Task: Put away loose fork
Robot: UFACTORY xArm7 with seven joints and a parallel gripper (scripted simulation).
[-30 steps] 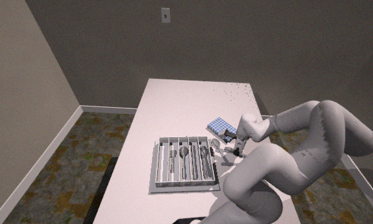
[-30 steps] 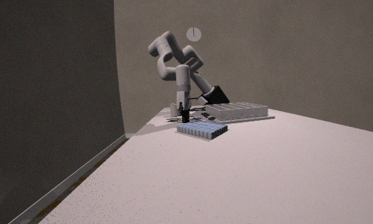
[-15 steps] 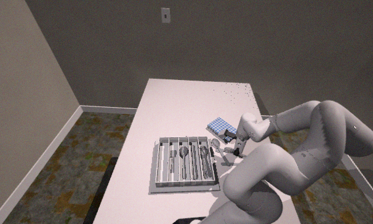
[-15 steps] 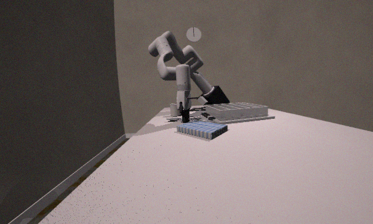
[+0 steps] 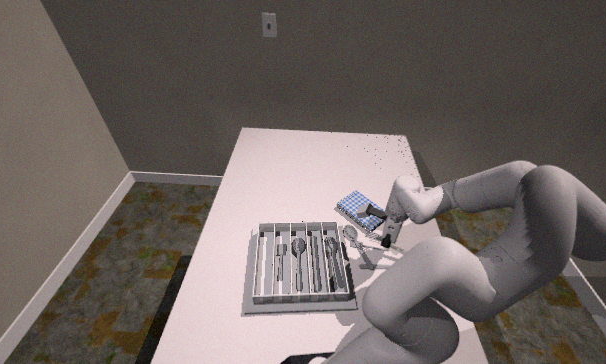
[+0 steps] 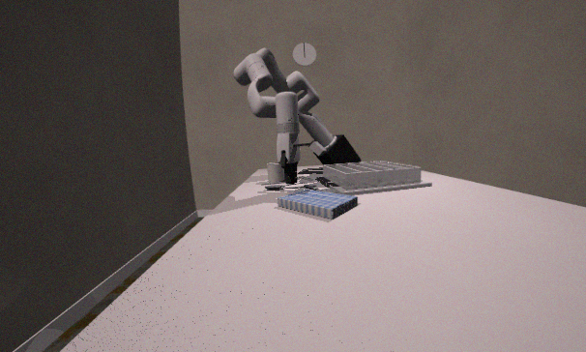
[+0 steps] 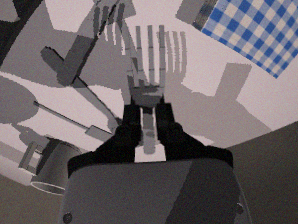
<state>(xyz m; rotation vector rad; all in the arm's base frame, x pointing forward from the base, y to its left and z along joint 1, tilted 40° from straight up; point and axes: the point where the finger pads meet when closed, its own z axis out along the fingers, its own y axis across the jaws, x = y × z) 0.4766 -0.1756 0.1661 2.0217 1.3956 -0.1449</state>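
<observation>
Right now my hand is 310 mm to the right of the tray and 80 mm past it. Also, from my hand: mug: 230 mm behind, 50 mm to the right, 20 mm below.
</observation>
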